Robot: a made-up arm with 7 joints. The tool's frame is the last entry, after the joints. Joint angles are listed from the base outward.
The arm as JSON. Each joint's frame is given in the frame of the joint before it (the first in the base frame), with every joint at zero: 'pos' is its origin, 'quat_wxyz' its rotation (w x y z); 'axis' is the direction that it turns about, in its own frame. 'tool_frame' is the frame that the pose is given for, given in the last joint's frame.
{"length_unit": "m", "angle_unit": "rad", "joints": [
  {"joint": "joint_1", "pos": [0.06, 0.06, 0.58], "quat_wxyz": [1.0, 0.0, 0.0, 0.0], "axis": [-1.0, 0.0, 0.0]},
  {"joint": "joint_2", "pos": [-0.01, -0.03, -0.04], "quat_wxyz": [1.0, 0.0, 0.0, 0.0], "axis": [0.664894, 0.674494, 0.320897]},
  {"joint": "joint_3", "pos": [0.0, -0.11, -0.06], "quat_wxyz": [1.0, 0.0, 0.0, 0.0], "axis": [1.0, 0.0, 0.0]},
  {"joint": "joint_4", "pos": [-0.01, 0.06, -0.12], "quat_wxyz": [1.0, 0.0, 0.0, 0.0], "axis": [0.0, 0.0, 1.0]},
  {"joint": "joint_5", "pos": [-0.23, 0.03, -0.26], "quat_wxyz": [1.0, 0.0, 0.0, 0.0], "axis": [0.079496, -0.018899, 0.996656]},
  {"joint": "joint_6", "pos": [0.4, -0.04, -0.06], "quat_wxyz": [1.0, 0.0, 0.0, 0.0], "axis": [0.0, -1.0, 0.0]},
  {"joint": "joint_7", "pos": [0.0, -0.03, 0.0], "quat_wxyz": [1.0, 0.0, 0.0, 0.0], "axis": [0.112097, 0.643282, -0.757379]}
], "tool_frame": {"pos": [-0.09, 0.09, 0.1], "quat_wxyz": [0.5, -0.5, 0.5, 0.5]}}
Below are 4 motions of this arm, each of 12 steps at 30 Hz.
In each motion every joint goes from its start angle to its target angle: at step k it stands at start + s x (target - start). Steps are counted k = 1, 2, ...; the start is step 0. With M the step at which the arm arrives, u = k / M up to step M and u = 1 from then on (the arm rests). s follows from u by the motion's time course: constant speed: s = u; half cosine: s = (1 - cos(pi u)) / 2; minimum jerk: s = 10 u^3 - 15 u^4 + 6 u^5.
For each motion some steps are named. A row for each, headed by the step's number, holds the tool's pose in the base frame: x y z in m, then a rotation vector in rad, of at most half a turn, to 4 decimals.
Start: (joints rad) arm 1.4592 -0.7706 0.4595 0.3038 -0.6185 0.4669 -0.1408
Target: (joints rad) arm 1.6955 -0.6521 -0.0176 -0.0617 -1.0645 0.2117 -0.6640
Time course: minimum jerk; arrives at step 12
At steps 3, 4, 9, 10, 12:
3: 0.2372 -0.3473 0.8219 -2.8304 0.7141 -0.6566
4: 0.2162 -0.3502 0.8609 -2.8350 0.7197 -0.7990
9: 0.0339 -0.3112 1.0590 2.5091 -0.5806 1.5606
10: 0.0136 -0.3040 1.0721 2.4551 -0.5530 1.6161
12: 0.0030 -0.3001 1.0785 2.4270 -0.5380 1.6442

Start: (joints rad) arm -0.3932 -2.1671 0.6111 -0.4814 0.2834 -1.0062 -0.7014
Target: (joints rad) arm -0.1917 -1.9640 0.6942 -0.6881 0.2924 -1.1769 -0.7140
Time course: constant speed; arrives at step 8
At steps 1, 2, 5, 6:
1: 0.2425 -0.1570 0.6566 -1.6669 0.9161 0.2138
2: 0.2452 -0.1542 0.6598 -1.6571 0.9003 0.2529
5: 0.2531 -0.1471 0.6684 -1.6233 0.8577 0.3736
6: 0.2557 -0.1452 0.6709 -1.6105 0.8452 0.4147

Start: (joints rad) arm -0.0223 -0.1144 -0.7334 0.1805 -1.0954 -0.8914 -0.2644
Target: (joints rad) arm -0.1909 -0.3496 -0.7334 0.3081 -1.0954 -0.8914 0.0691
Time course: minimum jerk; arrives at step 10
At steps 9, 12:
9: 0.0870 -0.4817 0.4623 -0.1869 1.9560 0.3039
12: 0.0873 -0.4820 0.4623 -0.1836 1.9557 0.3029

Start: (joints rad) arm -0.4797 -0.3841 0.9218 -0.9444 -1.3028 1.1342 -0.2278
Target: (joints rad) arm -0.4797 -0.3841 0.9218 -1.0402 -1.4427 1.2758 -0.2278
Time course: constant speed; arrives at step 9
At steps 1, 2, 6, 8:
1: -0.1176 0.4859 0.2418 0.1358 2.0869 -0.1702
2: -0.1219 0.4904 0.2451 0.1320 2.1151 -0.1808
6: -0.1385 0.5085 0.2596 0.1136 2.2288 -0.2194
8: -0.1464 0.5176 0.2679 0.1027 2.2860 -0.2364

